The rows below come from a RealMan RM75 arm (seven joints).
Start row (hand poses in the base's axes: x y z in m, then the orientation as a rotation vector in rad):
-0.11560, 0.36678, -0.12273, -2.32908, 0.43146, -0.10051
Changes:
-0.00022, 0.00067, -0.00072, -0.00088, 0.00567, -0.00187
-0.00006, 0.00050, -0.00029, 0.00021, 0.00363, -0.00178
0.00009, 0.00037, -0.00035, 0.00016, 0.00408, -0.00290
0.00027, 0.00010, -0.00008, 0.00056, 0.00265, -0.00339
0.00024, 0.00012, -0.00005, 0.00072, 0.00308, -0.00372
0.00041, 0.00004, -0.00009, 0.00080, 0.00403, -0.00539
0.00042, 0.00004, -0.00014, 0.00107, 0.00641, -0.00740
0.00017, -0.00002, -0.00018, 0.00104, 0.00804, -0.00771
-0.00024, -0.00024, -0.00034, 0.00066, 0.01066, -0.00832
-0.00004, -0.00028, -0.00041, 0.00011, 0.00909, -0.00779
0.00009, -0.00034, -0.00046, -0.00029, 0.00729, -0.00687
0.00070, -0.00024, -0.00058, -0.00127, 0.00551, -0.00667
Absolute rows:
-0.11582, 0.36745, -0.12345, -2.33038, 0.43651, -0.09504
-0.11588, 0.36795, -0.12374, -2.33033, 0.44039, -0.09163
-0.11579, 0.36832, -0.12409, -2.33016, 0.44580, -0.08825
-0.11552, 0.36842, -0.12417, -2.32929, 0.45105, -0.08666
-0.11528, 0.36854, -0.12422, -2.32824, 0.45689, -0.08469
-0.11487, 0.36858, -0.12431, -2.32688, 0.46515, -0.08240
-0.11445, 0.36862, -0.12445, -2.32512, 0.47692, -0.07825
-0.11428, 0.36860, -0.12463, -2.32350, 0.48986, -0.07236
-0.11452, 0.36836, -0.12497, -2.32241, 0.50484, -0.06382
-0.11456, 0.36808, -0.12538, -2.32168, 0.51845, -0.05698
-0.11447, 0.36774, -0.12584, -2.32126, 0.53012, -0.05189
-0.11377, 0.36750, -0.12642, -2.32155, 0.54076, -0.04903

